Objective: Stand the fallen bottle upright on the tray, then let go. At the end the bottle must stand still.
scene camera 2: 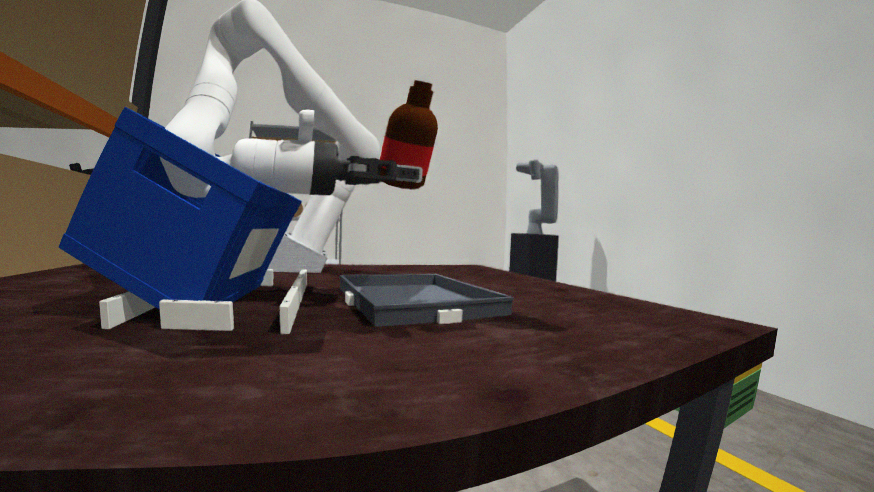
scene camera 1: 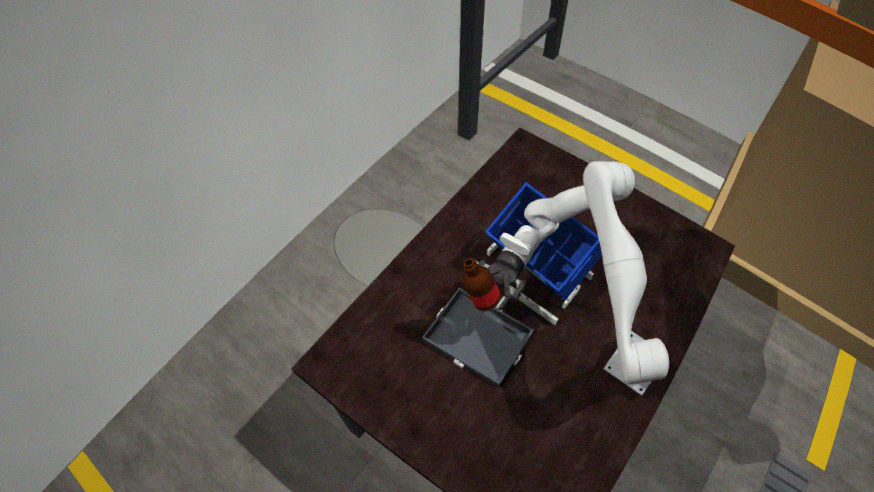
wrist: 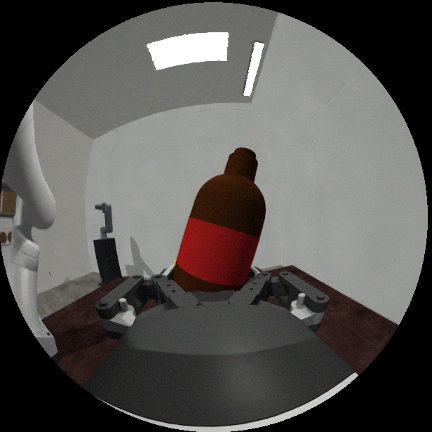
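Where they show: gripper, fingertip midpoint: [scene camera 2: 411, 176] [scene camera 1: 482, 302]; arm's base at its link origin: [scene camera 2: 305, 244].
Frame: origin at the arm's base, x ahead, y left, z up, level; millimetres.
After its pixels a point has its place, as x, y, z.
Observation:
The brown bottle with a red label [scene camera 1: 481, 287] @(421, 170, 214) [scene camera 2: 411, 133] @(476, 140, 176) [wrist: 222, 230] is held in the air, neck up and leaning a little to one side. My gripper [scene camera 2: 408, 173] @(418, 160, 126) [wrist: 210, 272] is shut on its lower part, near the base. The grey tray [scene camera 1: 462, 363] @(396, 268, -41) [scene camera 2: 428, 310] @(538, 152, -50) lies flat on the table, well below the bottle in scene camera 2. In scene camera 1 the bottle overlaps the tray's far edge. The tray does not show in the wrist view.
A blue crate [scene camera 1: 565, 284] @(277, -32, 97) [scene camera 2: 165, 226] @(537, -149, 42) is tilted on the table beside the tray, under my forearm. White strips [scene camera 1: 538, 307] [scene camera 2: 195, 315] lie around it. Small white blocks [scene camera 1: 458, 363] [scene camera 2: 449, 315] sit against the tray's sides. The dark table [scene camera 1: 391, 342] @(596, 334, -66) [scene camera 2: 428, 391] @(713, 91, -66) carries them.

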